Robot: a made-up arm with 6 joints.
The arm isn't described. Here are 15 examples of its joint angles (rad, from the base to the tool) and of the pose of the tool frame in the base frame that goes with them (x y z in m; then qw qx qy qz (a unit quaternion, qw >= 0)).
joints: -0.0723 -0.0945 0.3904 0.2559 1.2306 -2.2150
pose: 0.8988 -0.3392 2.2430 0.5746 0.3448 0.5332 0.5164
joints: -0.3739 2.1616 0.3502 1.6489 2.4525 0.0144
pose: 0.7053 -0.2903 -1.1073 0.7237 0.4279 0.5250 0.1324
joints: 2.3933 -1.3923 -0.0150 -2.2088 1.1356 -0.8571
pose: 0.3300 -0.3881 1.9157 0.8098 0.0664 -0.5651 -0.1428
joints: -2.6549 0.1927 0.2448 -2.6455 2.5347 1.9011
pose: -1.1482 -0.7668 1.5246 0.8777 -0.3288 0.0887 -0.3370
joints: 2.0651 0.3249 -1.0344 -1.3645 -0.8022 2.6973
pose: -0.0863 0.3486 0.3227 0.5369 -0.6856 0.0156 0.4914
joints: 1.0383 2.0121 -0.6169 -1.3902 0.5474 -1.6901
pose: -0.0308 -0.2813 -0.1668 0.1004 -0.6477 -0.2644 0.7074
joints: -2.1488 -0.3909 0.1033 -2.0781 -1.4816 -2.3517
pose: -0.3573 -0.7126 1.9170 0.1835 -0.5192 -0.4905 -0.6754
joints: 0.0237 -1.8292 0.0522 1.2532 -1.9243 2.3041
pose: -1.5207 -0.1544 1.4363 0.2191 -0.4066 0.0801 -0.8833
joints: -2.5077 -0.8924 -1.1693 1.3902 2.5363 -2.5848
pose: -0.4066 -0.1719 1.1763 0.4451 0.6547 0.5889 -0.1627
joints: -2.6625 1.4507 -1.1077 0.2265 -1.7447 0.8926
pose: -0.1206 0.2624 0.0551 0.2075 0.2553 0.7757 0.5386
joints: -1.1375 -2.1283 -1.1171 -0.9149 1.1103 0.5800
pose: -0.2121 -0.0138 1.0310 0.3201 0.6866 -0.5999 -0.2574
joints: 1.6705 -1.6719 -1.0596 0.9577 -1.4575 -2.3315
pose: 0.2199 -0.0555 1.3961 0.1043 0.4149 0.8762 -0.2218
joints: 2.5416 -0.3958 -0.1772 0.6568 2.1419 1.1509
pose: -0.4952 0.6192 1.9402 0.2352 0.8341 0.2253 0.4451
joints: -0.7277 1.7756 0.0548 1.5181 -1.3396 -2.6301
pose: 0.7320 -0.7339 -0.8127 0.3880 -0.3145 -0.0395 0.8654
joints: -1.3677 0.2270 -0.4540 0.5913 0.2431 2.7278
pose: 0.0084 -1.2737 0.9302 0.2384 -0.8469 0.0065 -0.4753
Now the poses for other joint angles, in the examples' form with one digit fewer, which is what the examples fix.
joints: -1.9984 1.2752 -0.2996 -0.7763 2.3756 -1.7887
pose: -0.524 -0.576 -0.251 0.328 0.724 -0.525 -0.303
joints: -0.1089 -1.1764 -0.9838 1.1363 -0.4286 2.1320
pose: 0.232 -0.163 1.451 0.231 -0.740 -0.405 -0.485
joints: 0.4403 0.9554 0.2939 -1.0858 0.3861 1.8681
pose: 1.557 0.574 0.281 0.683 -0.121 0.273 -0.667
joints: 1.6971 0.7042 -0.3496 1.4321 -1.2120 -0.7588
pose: -0.100 1.484 0.421 0.739 -0.369 -0.081 -0.557
